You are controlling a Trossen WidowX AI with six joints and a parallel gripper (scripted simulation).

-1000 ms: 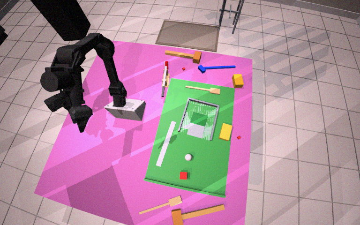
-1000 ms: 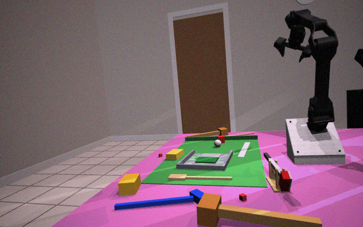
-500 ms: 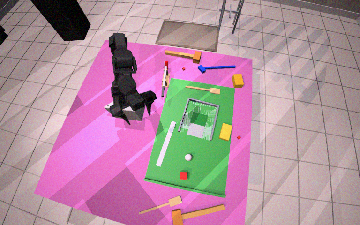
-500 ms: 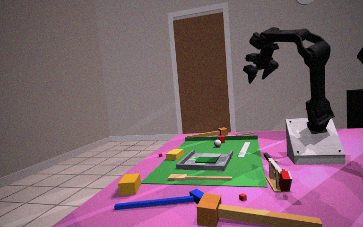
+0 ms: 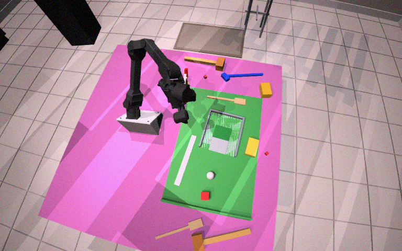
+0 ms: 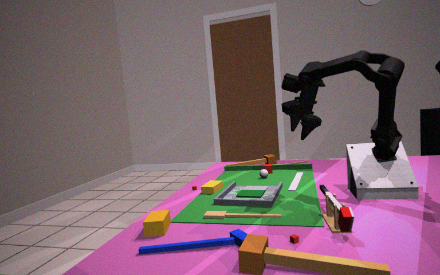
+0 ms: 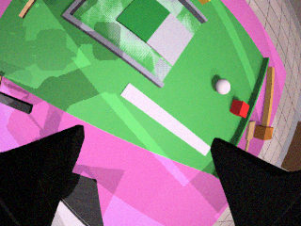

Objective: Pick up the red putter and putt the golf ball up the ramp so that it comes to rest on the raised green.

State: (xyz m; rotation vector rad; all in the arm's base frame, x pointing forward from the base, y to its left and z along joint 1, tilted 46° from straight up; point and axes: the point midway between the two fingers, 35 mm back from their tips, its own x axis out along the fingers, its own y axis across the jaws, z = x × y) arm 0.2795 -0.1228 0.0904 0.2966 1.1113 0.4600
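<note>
The white bar is 10 mm behind my gripper tip, 170 mm to the right of it and 220 mm below it. The rest, counted from my gripper tip: green mat: 170 mm ahead, 80 mm to the right, 230 mm below; white golf ball: 130 mm ahead, 250 mm to the right, 200 mm below; red putter: 50 mm behind, 290 mm to the left, 170 mm below.
</note>
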